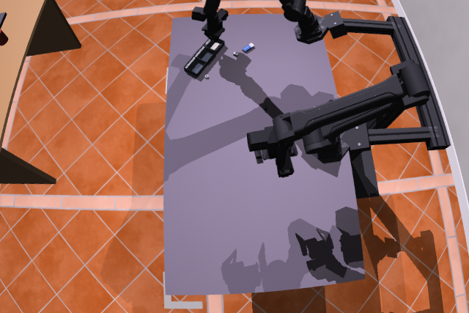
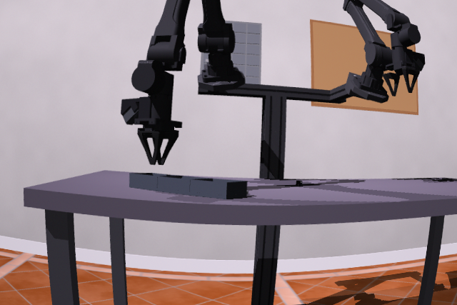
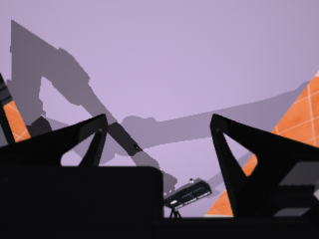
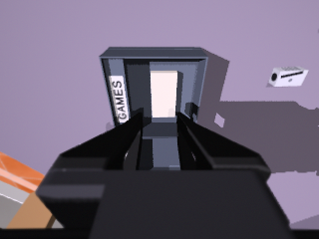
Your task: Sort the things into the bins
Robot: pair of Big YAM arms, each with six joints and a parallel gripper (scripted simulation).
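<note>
The white card is 50 mm below my right hand. Also, from my right hand: bin row 50 mm ahead, 70 mm to the left, 50 mm below.
</note>
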